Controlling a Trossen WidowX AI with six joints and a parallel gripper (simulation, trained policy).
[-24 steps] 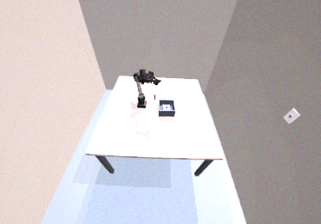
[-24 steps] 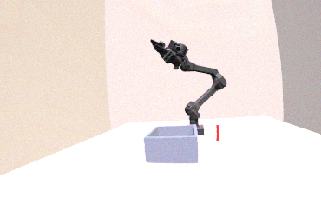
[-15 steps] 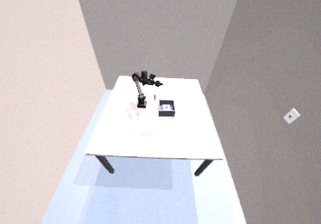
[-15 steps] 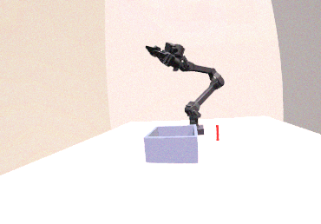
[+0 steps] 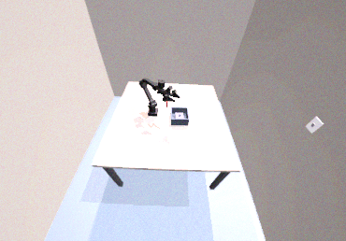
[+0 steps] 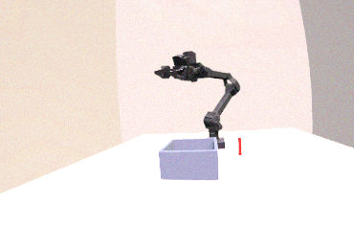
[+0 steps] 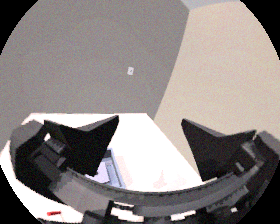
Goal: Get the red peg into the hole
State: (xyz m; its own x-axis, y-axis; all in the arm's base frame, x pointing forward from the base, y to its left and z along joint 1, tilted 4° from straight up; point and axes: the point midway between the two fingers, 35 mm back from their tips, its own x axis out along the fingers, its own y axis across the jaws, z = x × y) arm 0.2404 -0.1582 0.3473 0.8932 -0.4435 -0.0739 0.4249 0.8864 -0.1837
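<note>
Right now the red peg is 14 cm behind my gripper tip, 29 cm to the left of it and 34 cm below it. From my gripper tip the other things lie so: grey-blue box: 3 cm ahead, 11 cm to the left, 35 cm below; then plate: 3 cm ahead, 11 cm to the left, 33 cm below.
</note>
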